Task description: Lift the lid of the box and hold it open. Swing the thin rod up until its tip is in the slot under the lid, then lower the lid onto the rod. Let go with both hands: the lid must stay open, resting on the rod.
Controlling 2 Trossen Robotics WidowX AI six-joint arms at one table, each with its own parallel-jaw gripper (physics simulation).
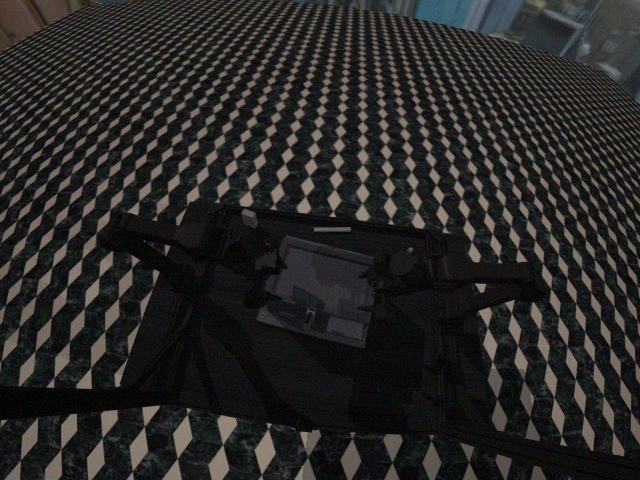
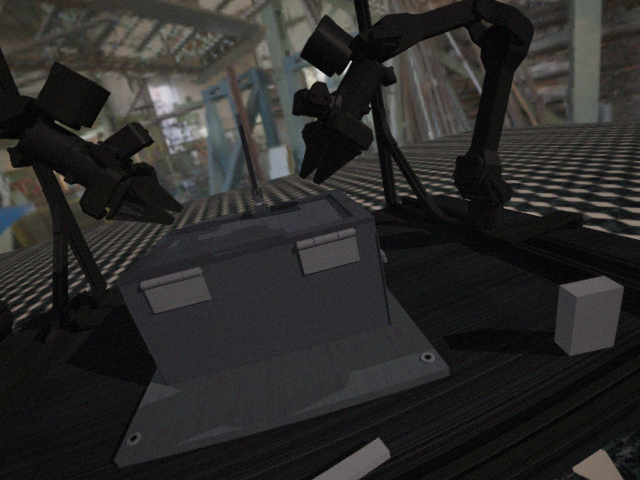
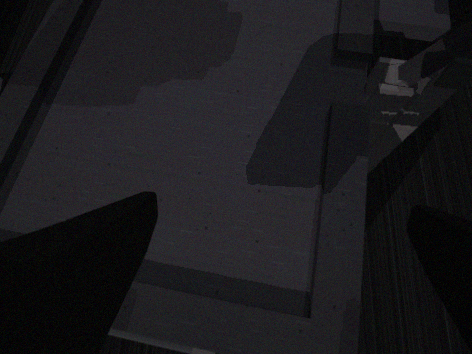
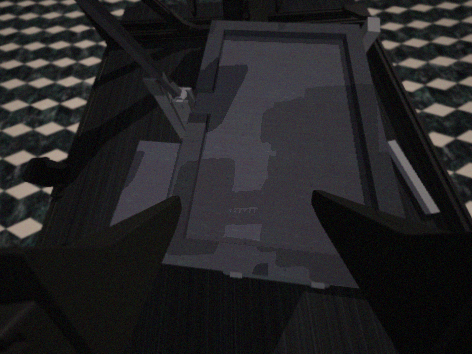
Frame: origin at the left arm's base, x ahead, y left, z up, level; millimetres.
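Where they show: left gripper, fingertip midpoint: (image 1: 284, 283) (image 2: 308, 180) (image 3: 281, 210) (image 4: 235, 13); right gripper, fingertip midpoint: (image 1: 358, 292) (image 2: 178, 215) (image 4: 245, 199); left arm's base, origin of the base link: (image 1: 189, 288) (image 2: 486, 226); right arm's base, origin of the base link: (image 1: 443, 318) (image 2: 4, 385).
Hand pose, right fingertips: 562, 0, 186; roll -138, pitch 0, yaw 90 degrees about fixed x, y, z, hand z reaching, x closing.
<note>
Each offset is from my right fingertips to the top centre of the thing, as dx, dy, dz. "spot": to the spot under its first point.
The grey box (image 1: 320, 268) (image 2: 268, 304) stands with its lid {spot: -162, +106, -42} (image 1: 305, 258) (image 2: 289, 222) (image 3: 190, 140) (image 4: 310, 65) closed and flat; two light hinges (image 2: 178, 291) (image 2: 330, 253) show. The thin dark rod (image 2: 248, 157) (image 4: 117, 37) stands tilted up beside the lid's notched edge, by a small light clip (image 1: 310, 316) (image 4: 182, 94). Its tip is clear of the lid. My left gripper (image 1: 281, 282) (image 2: 310, 178) (image 3: 281, 210) is open and empty above one end of the lid. My right gripper (image 1: 360, 291) (image 2: 176, 214) (image 4: 245, 199) is open and empty near the opposite end. The slot is hidden.
The box has a wide base plate (image 2: 289, 382) (image 4: 145, 175) with screw holes. A pale block {-409, +309, -129} (image 1: 249, 218) (image 2: 589, 317) (image 4: 372, 27) stands past one hinge-side corner. A pale bar {-79, +327, -195} (image 1: 332, 229) (image 2: 356, 459) (image 4: 412, 177) lies along the hinge side. Dark frame rails edge the work surface.
</note>
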